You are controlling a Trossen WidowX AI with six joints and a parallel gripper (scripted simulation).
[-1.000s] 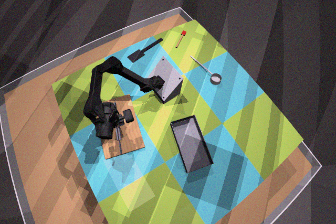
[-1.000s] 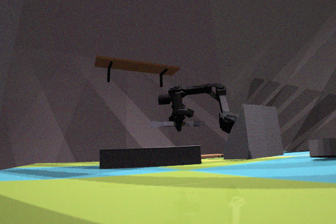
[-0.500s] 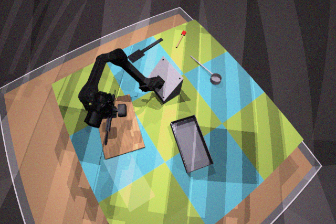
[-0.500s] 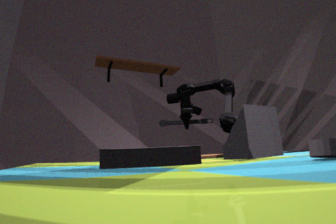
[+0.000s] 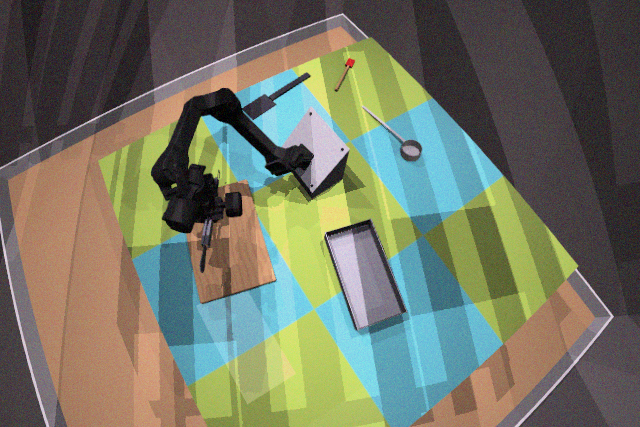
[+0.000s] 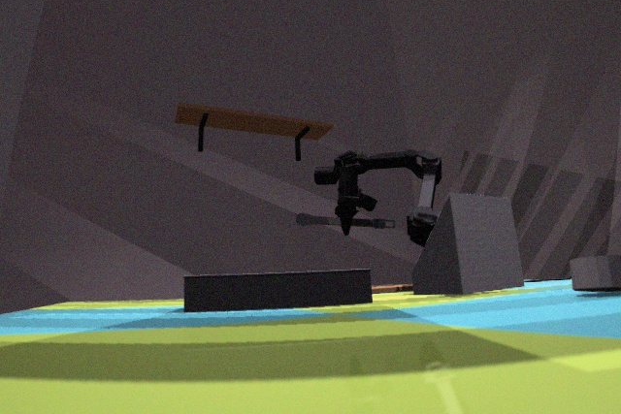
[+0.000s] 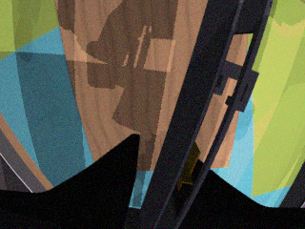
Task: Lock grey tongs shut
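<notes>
Right now my gripper tip is 4 cm below the yellow lock piece, 2 cm to the right of it and 1 cm past it. Round my gripper tip: wooden board: 16 cm below; dark roasting tin: 37 cm ahead, 25 cm to the left, 14 cm below; black spatula: 48 cm to the left, 36 cm behind, 17 cm below.
</notes>
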